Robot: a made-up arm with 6 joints. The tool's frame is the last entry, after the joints. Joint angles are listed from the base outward. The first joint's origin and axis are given. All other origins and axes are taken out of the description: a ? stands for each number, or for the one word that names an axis. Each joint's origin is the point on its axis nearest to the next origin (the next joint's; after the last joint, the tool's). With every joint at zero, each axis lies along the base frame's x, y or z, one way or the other. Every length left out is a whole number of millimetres.
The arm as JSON. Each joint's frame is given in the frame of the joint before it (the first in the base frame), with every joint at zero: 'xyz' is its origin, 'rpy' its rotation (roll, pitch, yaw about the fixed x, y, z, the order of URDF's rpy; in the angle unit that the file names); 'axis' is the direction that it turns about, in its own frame. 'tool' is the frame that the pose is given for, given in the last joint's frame.
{
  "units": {
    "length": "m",
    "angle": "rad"
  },
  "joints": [
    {
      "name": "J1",
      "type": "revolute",
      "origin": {
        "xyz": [
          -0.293,
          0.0,
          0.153
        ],
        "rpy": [
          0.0,
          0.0,
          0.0
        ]
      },
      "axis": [
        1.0,
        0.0,
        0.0
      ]
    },
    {
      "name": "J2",
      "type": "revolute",
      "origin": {
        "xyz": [
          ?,
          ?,
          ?
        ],
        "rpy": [
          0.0,
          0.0,
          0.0
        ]
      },
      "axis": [
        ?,
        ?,
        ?
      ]
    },
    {
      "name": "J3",
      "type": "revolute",
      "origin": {
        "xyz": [
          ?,
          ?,
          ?
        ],
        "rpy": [
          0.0,
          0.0,
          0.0
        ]
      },
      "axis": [
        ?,
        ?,
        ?
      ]
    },
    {
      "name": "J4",
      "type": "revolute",
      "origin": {
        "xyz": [
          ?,
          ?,
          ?
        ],
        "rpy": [
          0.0,
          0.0,
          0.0
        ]
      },
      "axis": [
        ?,
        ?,
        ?
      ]
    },
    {
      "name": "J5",
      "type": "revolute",
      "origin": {
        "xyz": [
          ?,
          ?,
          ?
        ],
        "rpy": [
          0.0,
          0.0,
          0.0
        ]
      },
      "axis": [
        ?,
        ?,
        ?
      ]
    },
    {
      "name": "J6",
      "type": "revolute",
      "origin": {
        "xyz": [
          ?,
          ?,
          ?
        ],
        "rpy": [
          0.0,
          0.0,
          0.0
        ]
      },
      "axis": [
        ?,
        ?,
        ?
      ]
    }
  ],
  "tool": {
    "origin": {
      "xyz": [
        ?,
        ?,
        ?
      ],
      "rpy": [
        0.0,
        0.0,
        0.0
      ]
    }
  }
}
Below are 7 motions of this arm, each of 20 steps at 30 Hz.
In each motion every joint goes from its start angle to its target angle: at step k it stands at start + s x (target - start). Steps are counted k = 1, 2, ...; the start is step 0. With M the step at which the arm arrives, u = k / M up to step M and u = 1 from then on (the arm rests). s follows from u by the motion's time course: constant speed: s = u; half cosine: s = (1 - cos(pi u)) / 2; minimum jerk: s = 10 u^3 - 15 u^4 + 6 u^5.
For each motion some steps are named. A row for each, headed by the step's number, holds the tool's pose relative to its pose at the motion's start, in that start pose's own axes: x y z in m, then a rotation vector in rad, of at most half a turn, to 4 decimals.
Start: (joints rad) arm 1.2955 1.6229 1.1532 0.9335 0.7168 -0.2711
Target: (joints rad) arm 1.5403 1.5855 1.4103 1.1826 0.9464 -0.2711
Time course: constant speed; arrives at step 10
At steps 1, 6, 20:
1: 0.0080 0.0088 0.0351 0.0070 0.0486 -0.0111
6: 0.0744 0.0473 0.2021 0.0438 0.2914 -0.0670
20: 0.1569 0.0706 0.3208 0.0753 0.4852 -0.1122

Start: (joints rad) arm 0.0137 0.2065 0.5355 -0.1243 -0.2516 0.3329
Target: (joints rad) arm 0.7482 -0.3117 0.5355 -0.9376 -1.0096 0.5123
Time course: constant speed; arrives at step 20
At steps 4, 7, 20:
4: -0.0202 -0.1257 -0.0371 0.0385 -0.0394 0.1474
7: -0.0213 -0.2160 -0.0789 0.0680 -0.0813 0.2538
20: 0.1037 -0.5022 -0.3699 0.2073 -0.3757 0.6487

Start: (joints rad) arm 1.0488 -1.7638 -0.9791 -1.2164 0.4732 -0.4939
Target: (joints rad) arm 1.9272 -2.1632 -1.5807 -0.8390 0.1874 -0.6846
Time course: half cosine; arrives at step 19
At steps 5, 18, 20:
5: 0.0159 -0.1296 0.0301 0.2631 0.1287 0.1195
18: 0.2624 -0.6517 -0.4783 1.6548 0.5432 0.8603
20: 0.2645 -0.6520 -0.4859 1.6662 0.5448 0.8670

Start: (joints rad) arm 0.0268 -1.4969 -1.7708 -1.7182 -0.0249 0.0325
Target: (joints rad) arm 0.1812 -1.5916 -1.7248 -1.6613 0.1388 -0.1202
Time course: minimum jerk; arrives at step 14
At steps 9, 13, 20:
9: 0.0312 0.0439 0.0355 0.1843 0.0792 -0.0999
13: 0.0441 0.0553 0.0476 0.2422 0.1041 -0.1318
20: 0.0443 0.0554 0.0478 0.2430 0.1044 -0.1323

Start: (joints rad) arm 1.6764 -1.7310 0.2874 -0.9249 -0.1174 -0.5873
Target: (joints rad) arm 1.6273 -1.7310 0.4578 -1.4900 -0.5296 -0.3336
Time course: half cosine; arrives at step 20
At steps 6, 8, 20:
6: -0.0001 0.0288 0.0063 -0.0843 0.0104 -0.0432
8: 0.0004 0.0486 0.0098 -0.1419 0.0183 -0.0718
20: 0.0098 0.1424 0.0165 -0.4175 0.0635 -0.1993

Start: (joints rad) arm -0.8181 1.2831 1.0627 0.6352 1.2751 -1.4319
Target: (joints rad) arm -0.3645 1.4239 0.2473 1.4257 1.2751 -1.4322
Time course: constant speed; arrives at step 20
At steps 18, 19, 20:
18: -0.0724 -0.3160 0.3354 0.2420 0.6201 0.3734
19: -0.0696 -0.3374 0.3469 0.2476 0.6489 0.3991
20: -0.0662 -0.3587 0.3576 0.2523 0.6773 0.4251

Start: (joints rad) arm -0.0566 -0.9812 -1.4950 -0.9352 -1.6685 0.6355
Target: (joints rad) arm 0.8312 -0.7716 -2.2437 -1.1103 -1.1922 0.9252
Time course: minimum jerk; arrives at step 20
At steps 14, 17, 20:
14: 0.6748 0.6975 -0.7350 -1.0155 -0.0860 -1.3518
17: 0.8339 0.6517 -0.8643 -1.1461 -0.1107 -1.5819
20: 0.8639 0.6374 -0.8877 -1.1703 -0.1164 -1.6269

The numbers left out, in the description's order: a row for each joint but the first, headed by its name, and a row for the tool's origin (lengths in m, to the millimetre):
J2: xyz 0.0 -0.079 -0.107, axis 0.0 0.0 -1.0
J3: xyz -0.044 0.078 0.0, axis 0.0 1.0 0.0
J4: xyz -0.263 0.0 0.216, axis 0.0 0.0 1.0
J5: xyz 0.0 -0.099 0.0, axis 0.0 0.0 -1.0
J6: xyz -0.575 0.097 0.0, axis -1.0 0.0 0.0
tool: xyz 0.0 0.067 -0.118

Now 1 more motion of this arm.
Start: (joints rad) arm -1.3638 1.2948 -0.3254 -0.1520 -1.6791 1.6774
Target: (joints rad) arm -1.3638 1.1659 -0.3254 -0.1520 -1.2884 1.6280
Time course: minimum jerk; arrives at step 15
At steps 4, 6, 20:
4: -0.0062 0.0018 0.0189 0.0064 0.0331 -0.0016
6: -0.0147 0.0046 0.0490 0.0171 0.0861 -0.0045
20: -0.0310 0.0142 0.1515 0.0589 0.2709 -0.0180

